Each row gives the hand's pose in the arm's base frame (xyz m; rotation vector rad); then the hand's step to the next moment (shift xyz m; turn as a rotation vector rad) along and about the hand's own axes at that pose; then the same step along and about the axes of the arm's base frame.
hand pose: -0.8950 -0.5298 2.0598 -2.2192 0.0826 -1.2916
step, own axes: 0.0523 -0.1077 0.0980 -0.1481 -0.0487 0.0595
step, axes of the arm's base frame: 0.0841 0.1163 0.0577 -0.0411 0.1148 -0.1139
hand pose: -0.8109 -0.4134 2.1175 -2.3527 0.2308 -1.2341
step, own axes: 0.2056 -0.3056 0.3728 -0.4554 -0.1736 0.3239
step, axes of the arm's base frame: 0.4012 0.3165 0.1162 -0.0137 0.4201 -0.4071
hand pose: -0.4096 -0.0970 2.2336 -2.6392 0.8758 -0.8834
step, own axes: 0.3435 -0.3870 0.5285 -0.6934 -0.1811 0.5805
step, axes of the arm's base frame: 0.7228 0.1125 -0.1095 -0.0068 0.5752 -0.7209
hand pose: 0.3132 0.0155 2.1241 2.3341 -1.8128 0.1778
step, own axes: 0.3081 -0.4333 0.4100 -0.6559 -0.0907 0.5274
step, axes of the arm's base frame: 0.4897 -0.2757 -0.3674 -0.0842 0.5295 -0.6551
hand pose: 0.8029 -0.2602 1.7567 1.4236 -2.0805 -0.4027
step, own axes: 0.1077 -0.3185 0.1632 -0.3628 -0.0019 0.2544
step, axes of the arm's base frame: 0.1089 -0.2338 -0.2705 -0.0596 0.3142 -0.3067
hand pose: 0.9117 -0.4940 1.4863 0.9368 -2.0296 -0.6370
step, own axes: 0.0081 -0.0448 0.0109 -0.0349 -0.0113 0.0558
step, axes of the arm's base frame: 0.0053 -0.0321 -0.0337 -0.0271 0.0270 -0.0547
